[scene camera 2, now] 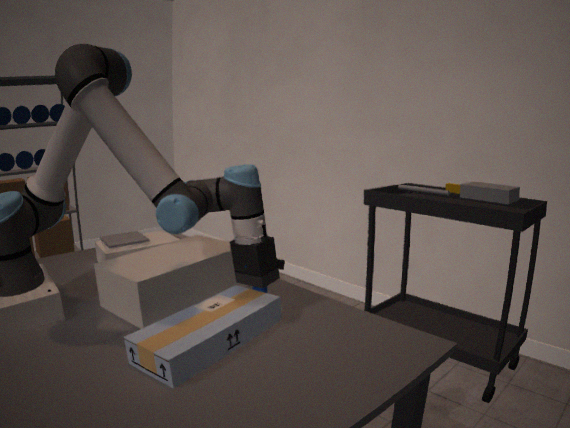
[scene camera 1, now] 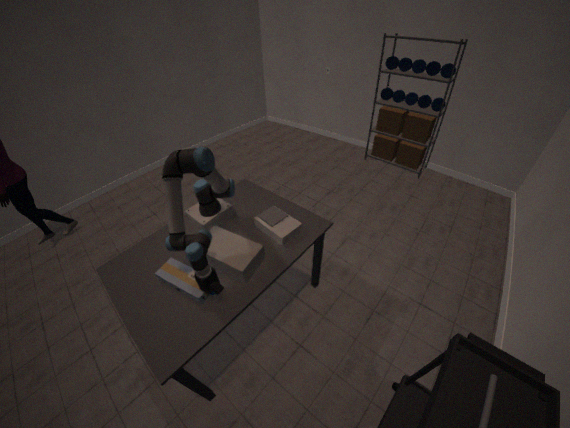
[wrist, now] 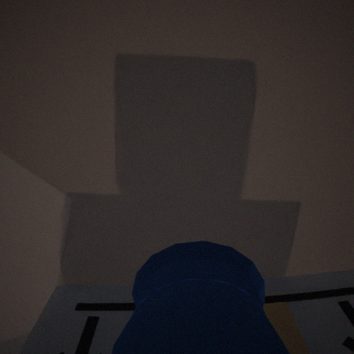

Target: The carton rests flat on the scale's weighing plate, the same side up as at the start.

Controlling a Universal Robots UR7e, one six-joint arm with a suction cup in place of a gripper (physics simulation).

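Observation:
The carton, pale blue with an orange tape strip, lies flat on the table, label up and up-arrows upright. My suction cup is just past the carton's far end in the second scene view, pointing mostly down. In the wrist view it hangs in front of the marked end face and overlaps that face's bottom edge. Its tip is hidden in the second scene view. I see no hold on the carton. The scale is a low white box with a grey weighing plate.
A large beige block stands on the table between the carton and the scale, close beside the carton. A dark cart and a shelf rack stand apart. A person is at the left.

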